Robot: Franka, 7 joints.
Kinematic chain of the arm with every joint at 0, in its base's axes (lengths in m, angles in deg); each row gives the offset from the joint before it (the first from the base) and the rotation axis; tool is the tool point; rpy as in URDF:
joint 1: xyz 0 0 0.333 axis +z
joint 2: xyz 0 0 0 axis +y
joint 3: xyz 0 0 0.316 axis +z
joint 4: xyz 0.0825 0 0 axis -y
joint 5: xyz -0.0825 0 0.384 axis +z
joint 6: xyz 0 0 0 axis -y
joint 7: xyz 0.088 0 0 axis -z
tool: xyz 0 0 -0.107 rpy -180 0 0
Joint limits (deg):
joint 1: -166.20..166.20
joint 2: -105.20..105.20
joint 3: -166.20..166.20
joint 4: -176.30..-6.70
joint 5: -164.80..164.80
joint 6: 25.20..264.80
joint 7: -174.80..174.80
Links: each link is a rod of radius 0.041 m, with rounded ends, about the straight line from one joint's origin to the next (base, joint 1, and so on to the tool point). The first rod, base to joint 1, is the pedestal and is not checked.
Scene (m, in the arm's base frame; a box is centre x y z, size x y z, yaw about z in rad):
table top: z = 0
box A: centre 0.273 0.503 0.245 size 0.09 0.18 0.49 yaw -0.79
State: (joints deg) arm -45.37 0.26 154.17 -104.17 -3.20 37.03 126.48
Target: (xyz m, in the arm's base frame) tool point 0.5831 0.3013 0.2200
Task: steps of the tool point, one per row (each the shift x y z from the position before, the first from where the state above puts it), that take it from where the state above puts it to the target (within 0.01 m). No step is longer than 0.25 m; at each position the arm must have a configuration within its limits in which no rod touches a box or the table.
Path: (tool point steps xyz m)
1: 0.0719 0.0275 0.1045
2: 0.0798 -0.0162 0.1115
3: 0.0742 -0.0650 0.1058
4: 0.0538 -0.1103 0.0860
5: 0.0207 -0.1422 0.0531
6: -0.0190 -0.1535 0.0114
7: -0.0564 -0.1406 -0.0327
8: 0.0542 0.1782 0.0515
9: 0.0800 0.1812 -0.0218
10: 0.0957 0.1510 -0.0938
11: 0.0960 0.0955 -0.1492
12: 0.0806 0.0287 -0.1788
13: 0.0539 -0.0358 -0.1811
14: 0.0223 -0.0879 -0.1605

